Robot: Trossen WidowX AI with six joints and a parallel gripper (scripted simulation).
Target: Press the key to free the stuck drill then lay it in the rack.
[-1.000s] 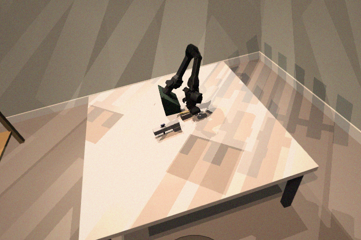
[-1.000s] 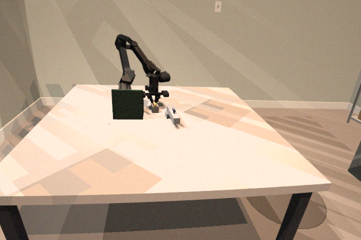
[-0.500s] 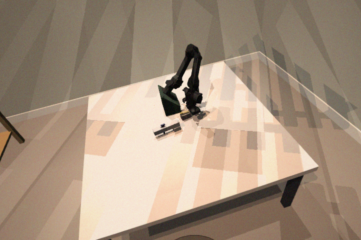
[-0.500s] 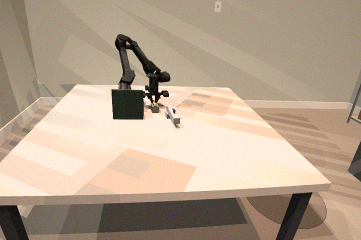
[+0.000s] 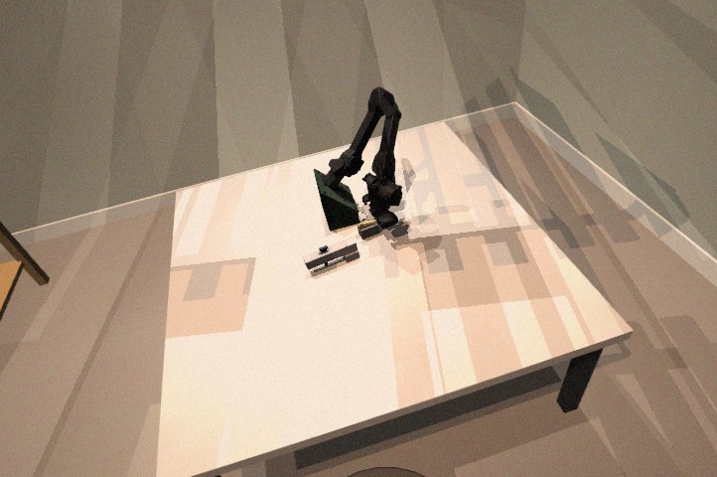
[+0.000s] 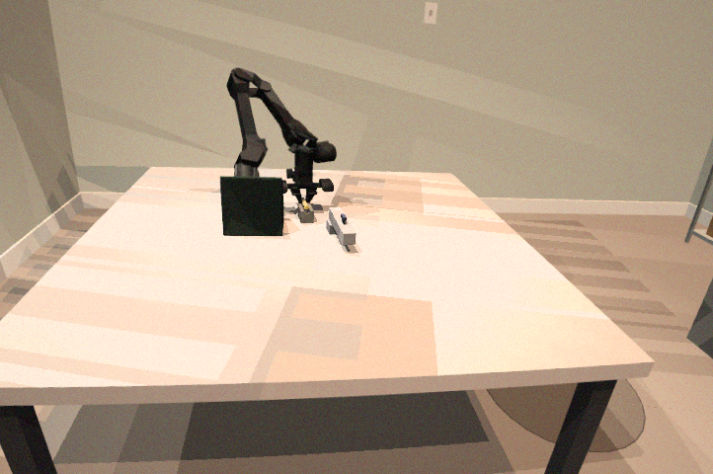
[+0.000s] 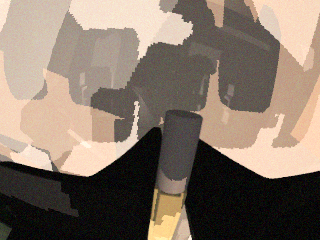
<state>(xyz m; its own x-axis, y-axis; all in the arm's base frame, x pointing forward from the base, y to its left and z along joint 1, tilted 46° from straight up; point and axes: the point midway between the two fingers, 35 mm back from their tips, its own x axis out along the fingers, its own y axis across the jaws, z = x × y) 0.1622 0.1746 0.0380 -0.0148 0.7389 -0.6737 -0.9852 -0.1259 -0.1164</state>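
The drill lies 40 mm to the right of my gripper tip, 40 mm above it and 10 mm ahead of it. The rest, counted from my gripper tip: grey holder block: 200 mm to the right, 110 mm ahead, 30 mm above; then rack: 50 mm to the right, 10 mm ahead, 10 mm above; then key: 230 mm to the right, 110 mm ahead, 40 mm above.
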